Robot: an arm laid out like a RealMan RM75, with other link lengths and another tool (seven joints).
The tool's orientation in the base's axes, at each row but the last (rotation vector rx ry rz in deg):
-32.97, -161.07, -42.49
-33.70, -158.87, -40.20
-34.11, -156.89, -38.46
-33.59, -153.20, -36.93
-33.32, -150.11, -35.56
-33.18, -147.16, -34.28
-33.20, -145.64, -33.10
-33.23, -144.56, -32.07
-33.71, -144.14, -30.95
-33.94, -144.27, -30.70
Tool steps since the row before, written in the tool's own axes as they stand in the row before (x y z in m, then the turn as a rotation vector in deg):
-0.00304, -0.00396, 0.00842, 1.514, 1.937, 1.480
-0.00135, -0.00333, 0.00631, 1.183, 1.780, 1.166
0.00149, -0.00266, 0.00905, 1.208, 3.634, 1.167
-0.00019, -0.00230, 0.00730, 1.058, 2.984, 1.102
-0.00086, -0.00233, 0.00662, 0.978, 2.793, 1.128
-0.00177, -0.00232, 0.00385, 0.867, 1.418, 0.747
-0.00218, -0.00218, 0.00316, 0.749, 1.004, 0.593
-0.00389, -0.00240, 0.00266, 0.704, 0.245, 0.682
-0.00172, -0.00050, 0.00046, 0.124, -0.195, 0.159
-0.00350, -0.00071, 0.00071, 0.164, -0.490, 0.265
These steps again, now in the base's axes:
0.00054, 0.00011, -0.00977, -0.689, 2.786, -0.027
-0.00094, 0.00000, -0.00720, -0.424, 2.396, 0.079
-0.00386, 0.00275, -0.00829, 0.380, 3.905, 0.795
-0.00246, 0.00166, -0.00706, 0.224, 3.298, 0.558
-0.00215, 0.00110, -0.00665, 0.194, 3.131, 0.437
-0.00089, -0.00052, -0.00472, -0.259, 1.784, 0.265
-0.00040, -0.00089, -0.00431, -0.314, 1.334, 0.206
0.00093, -0.00184, -0.00487, -0.684, 0.737, -0.098
0.00093, -0.00071, -0.00143, -0.253, -0.049, -0.110
0.00212, -0.00132, -0.00265, -0.471, -0.231, -0.248

